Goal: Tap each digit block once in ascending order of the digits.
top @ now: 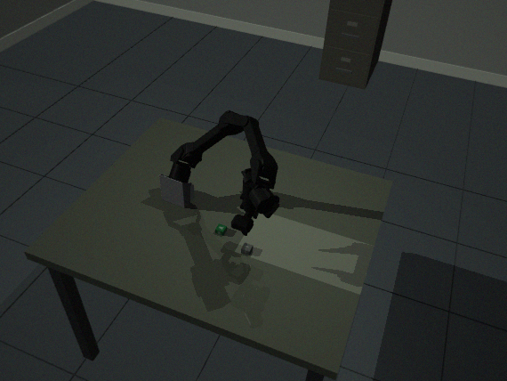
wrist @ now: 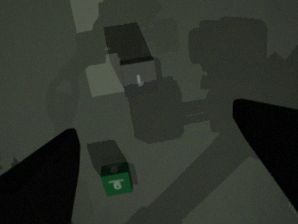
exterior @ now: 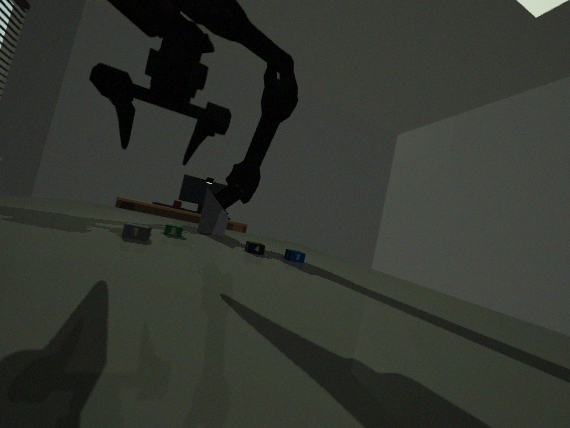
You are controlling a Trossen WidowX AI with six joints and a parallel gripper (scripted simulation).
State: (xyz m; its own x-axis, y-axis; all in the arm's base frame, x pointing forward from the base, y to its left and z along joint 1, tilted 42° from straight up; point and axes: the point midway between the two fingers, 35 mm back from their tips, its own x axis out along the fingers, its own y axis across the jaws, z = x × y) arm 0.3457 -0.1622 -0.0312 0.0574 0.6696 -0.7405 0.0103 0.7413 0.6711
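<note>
The grey block marked 1 is 120 mm below my gripper tip and 10 mm behind it. The rest, counted from my gripper tip: green block (130 mm behind, 120 mm below, 50 mm to the left); blue block marked 2 (290 mm to the left, 120 mm below, 60 mm behind); black block marked 4 (200 mm to the left, 120 mm below, 70 mm behind).
</note>
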